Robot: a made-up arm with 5 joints.
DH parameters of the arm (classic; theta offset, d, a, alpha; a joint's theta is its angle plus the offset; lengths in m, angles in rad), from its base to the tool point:
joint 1: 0 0.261 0 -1.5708
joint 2: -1.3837 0 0.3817 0
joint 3: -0.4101 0 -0.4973 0
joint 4: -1.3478 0 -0.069 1.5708
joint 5: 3.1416 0.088 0 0
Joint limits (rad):
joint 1: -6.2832..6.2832
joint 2: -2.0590..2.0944
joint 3: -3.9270..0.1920
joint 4: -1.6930..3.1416
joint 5: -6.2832..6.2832
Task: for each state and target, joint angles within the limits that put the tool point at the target. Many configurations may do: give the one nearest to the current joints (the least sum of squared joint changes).
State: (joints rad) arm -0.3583 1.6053 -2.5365 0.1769 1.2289
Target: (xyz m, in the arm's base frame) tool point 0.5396 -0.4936 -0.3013
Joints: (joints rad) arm -0.7409 1.5713 -1.9342 0.2137 1.2289
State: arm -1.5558 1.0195 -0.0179 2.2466 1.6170
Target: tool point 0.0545 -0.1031 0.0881
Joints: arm -1.0845 0.6459 -0.2757 2.4561 1.6170
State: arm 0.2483 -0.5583 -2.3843 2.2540 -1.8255
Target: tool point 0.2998 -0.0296 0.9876
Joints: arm -0.0984 -0.2635 -2.1192 2.2945 -1.8255
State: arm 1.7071 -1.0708 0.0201 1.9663 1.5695
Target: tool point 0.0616 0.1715 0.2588
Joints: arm 1.2260 -0.9801 -0.0412 1.8376 1.5695
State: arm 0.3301 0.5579 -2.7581 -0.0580 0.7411
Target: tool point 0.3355 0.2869 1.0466
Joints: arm 0.7075 0.7509 -3.2857 -0.4308 0.7411
